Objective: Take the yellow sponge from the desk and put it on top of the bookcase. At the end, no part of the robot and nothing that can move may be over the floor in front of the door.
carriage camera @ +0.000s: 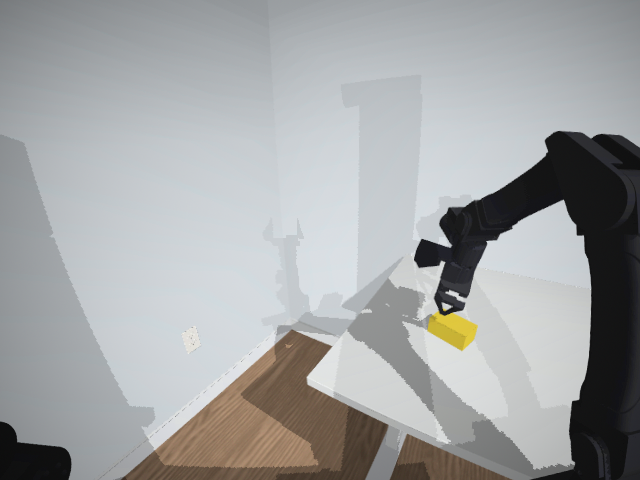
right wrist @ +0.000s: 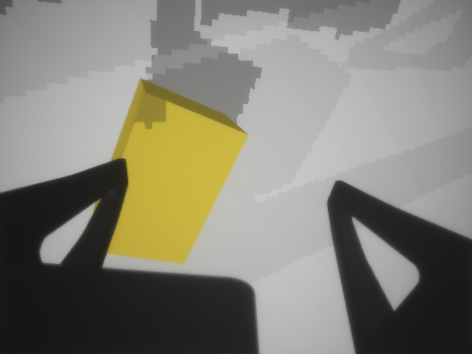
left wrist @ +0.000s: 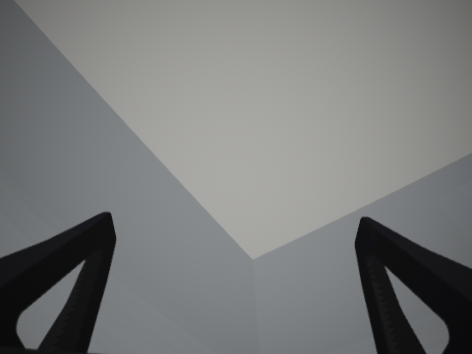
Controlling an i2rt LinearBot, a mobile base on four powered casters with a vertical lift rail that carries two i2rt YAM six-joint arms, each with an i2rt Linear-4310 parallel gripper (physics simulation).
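The yellow sponge lies on the white desk. In the right wrist view it sits slanted, toward the left finger, which covers part of its left edge. My right gripper is open and empty, pointing down just above the far left end of the sponge. My left gripper is open and empty; in the left wrist view it points up toward the ceiling and a room corner. The bookcase and the door do not show in these views.
Light grey walls meet in a corner behind the desk. A wall outlet is on the left wall. Brown wooden floor and a desk leg show beside and below the desk. A dark robot part shows at the lower left.
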